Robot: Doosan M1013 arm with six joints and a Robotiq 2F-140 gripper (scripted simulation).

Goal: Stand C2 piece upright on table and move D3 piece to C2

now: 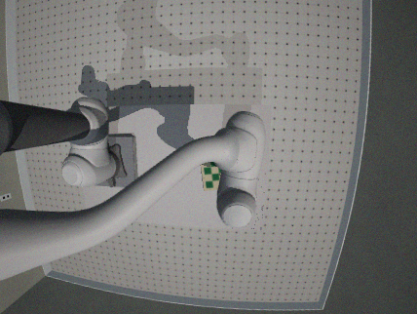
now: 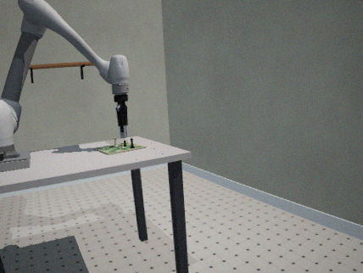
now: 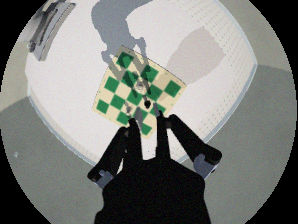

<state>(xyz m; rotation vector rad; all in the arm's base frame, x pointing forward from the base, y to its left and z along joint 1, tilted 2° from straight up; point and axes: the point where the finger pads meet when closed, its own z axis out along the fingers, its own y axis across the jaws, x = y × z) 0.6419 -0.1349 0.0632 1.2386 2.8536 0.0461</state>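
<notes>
The pale piece lies 50 mm below my hand, 40 mm behind it and 30 mm to the left of it. Round my hand: chessboard 80 mm below, 40 mm behind.
</notes>
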